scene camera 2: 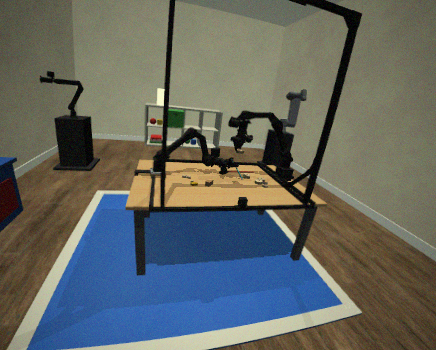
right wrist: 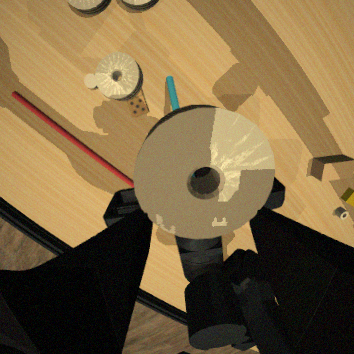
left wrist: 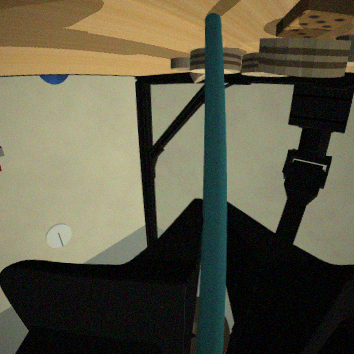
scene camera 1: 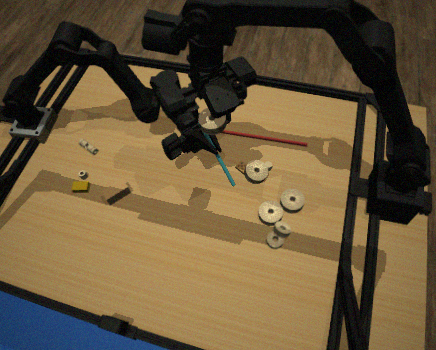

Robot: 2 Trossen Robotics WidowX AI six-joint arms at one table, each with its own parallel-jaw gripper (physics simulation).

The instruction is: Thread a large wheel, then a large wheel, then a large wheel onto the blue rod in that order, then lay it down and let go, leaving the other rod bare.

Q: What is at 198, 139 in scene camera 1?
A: The left gripper.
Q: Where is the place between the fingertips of the left gripper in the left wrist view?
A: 207, 206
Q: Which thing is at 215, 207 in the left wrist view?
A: A blue rod.
